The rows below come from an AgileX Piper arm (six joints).
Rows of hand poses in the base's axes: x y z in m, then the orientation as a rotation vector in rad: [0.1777 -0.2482 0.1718 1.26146 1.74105 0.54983]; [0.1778 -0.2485 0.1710 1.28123 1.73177 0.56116]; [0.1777 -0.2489 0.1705 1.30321 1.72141 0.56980]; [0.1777 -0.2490 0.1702 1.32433 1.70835 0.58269]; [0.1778 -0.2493 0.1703 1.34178 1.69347 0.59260]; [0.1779 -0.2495 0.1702 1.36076 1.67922 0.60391]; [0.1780 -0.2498 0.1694 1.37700 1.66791 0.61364]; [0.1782 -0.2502 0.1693 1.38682 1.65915 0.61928]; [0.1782 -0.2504 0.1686 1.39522 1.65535 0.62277]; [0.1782 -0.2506 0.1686 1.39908 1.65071 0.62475]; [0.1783 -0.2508 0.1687 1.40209 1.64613 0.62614]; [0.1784 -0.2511 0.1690 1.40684 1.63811 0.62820]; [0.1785 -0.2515 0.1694 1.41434 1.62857 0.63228]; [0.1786 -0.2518 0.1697 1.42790 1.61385 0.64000]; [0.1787 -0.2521 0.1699 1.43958 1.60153 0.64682]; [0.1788 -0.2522 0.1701 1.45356 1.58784 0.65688]
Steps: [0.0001 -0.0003 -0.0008 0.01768 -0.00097 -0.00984]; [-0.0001 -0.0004 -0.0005 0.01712 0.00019 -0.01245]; [0.0000 -0.0001 -0.0003 0.01919 -0.00330 -0.01178]; [0.0001 -0.0003 0.0001 0.01503 -0.00534 -0.01223]; [0.0001 -0.0002 -0.0001 0.01700 -0.00441 -0.01194]; [0.0001 -0.0003 -0.0008 0.01474 -0.00304 -0.00963]; [0.0002 -0.0004 -0.0001 0.00860 -0.00306 -0.00700]; [0.0000 -0.0002 -0.0007 0.00688 0.00042 -0.00436]; [0.0000 -0.0002 0.0000 0.00312 -0.00194 -0.00353]; [0.0001 -0.0002 0.0001 0.00225 -0.00213 -0.00338]; [0.0001 -0.0003 0.0003 0.00340 -0.00385 -0.00584]; [0.0001 -0.0004 0.0004 0.00624 -0.00415 -0.00706]; [0.0001 -0.0003 0.0003 0.01180 -0.00579 -0.01111]; [0.0001 -0.0003 0.0002 0.01037 -0.00472 -0.00925]; [0.0001 -0.0001 0.0002 0.01379 -0.00547 -0.00964]
